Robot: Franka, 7 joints.
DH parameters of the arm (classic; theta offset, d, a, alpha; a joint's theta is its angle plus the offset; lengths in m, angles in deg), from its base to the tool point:
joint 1: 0 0.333 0 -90
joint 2: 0 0 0 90
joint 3: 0 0.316 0.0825 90
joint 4: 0 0 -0.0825 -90
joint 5: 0 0.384 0 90
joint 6: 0 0 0.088 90
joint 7: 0 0.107 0 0
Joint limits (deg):
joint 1: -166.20..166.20
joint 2: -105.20..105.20
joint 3: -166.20..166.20
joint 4: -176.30..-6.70
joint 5: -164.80..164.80
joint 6: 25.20..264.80
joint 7: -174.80..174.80
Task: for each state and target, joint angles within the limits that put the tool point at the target. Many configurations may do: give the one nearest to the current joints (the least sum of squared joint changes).
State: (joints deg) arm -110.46 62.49 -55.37 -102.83 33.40 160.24 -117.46
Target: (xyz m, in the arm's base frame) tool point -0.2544 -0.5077 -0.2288
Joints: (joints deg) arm -92.74 98.35 -23.28 -71.39 28.70 159.15 -117.46
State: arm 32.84 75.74 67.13 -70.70 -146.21 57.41 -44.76
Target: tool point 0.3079 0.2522 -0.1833
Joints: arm 14.14 98.40 32.80 -98.28 -130.04 46.23 -44.76
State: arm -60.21 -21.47 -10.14 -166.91 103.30 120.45 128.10
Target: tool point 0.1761 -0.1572 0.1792
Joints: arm -52.46 -9.16 -2.93 -176.30 94.42 117.45 128.10
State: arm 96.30 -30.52 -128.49 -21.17 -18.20 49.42 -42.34
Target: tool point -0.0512 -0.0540 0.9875
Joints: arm 81.30 7.88 -161.70 -6.70 -43.80 26.36 -42.34
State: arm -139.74 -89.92 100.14 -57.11 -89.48 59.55 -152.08
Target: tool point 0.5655 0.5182 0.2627
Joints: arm -114.06 -101.13 102.47 -40.33 -96.72 68.17 -152.08
